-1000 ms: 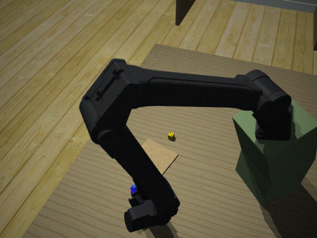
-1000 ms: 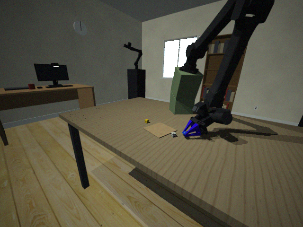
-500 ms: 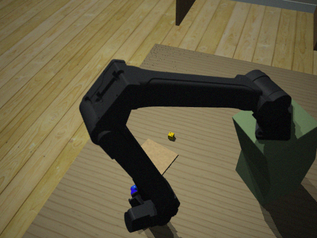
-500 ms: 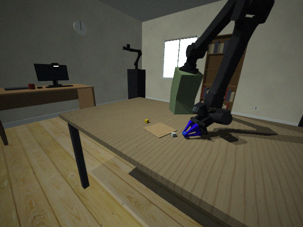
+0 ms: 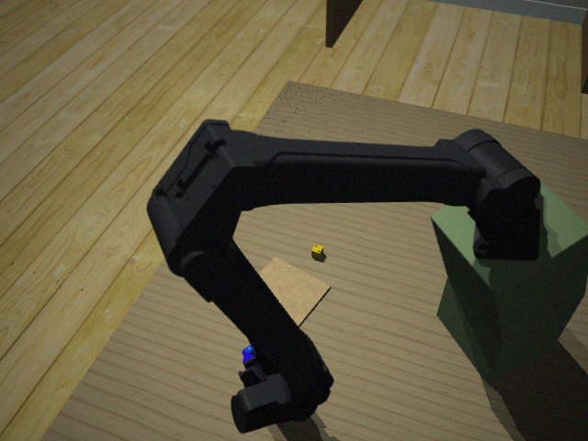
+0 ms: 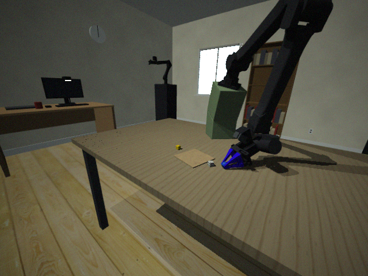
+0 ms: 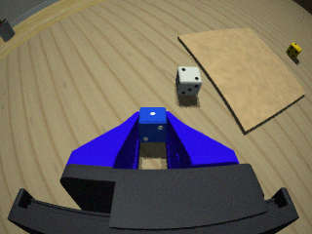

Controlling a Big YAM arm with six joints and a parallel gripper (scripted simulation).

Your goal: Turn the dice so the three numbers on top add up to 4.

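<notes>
The blue die lies right at my hand. Round my hand: tan mat 15 cm to the right, 1 cm below, 1 cm behind; then yellow die 27 cm to the right, 5 cm behind; then white die 5 cm to the right, 2 cm ahead.
</notes>
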